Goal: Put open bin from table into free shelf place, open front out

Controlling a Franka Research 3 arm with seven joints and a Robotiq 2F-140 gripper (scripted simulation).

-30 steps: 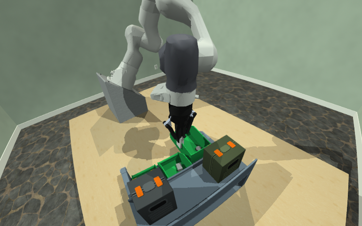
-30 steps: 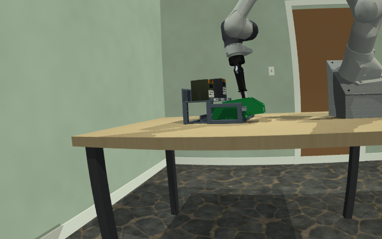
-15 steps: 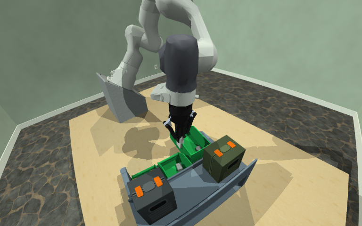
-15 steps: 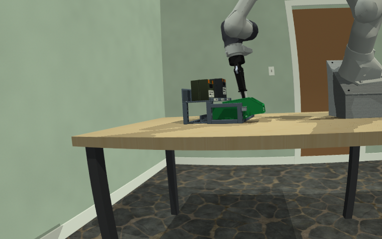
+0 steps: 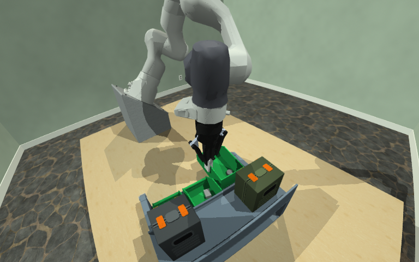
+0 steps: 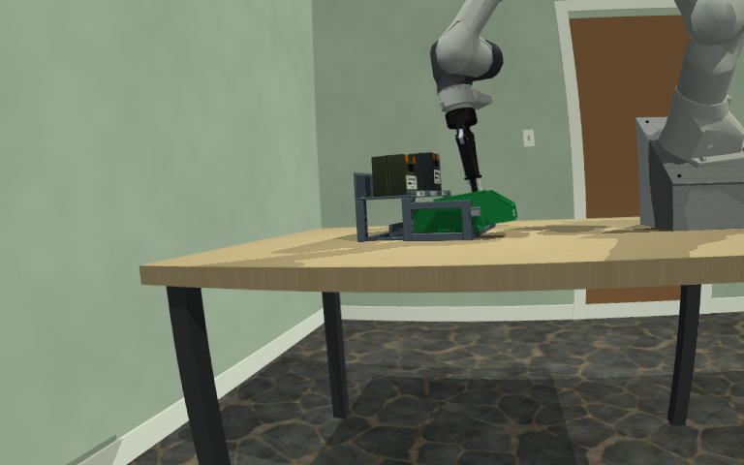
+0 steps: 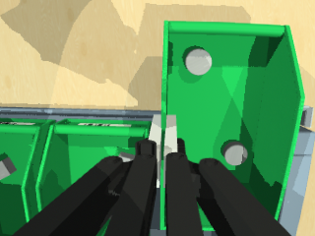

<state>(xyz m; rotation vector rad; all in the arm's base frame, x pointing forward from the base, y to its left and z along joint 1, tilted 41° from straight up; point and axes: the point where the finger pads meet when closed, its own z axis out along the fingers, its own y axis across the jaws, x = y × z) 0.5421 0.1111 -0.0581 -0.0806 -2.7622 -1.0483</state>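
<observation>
Now: hand 120 mm short of the shelf floor, 100 mm above it and 80 mm to the left of it. From my hand the other things lie so: shelf's upper board (180 mm ahead, 90 mm to the right); olive case (190 mm ahead, 50 mm above, 20 mm to the left); dark grey box (200 mm to the right, 160 mm ahead, 60 mm above).
</observation>
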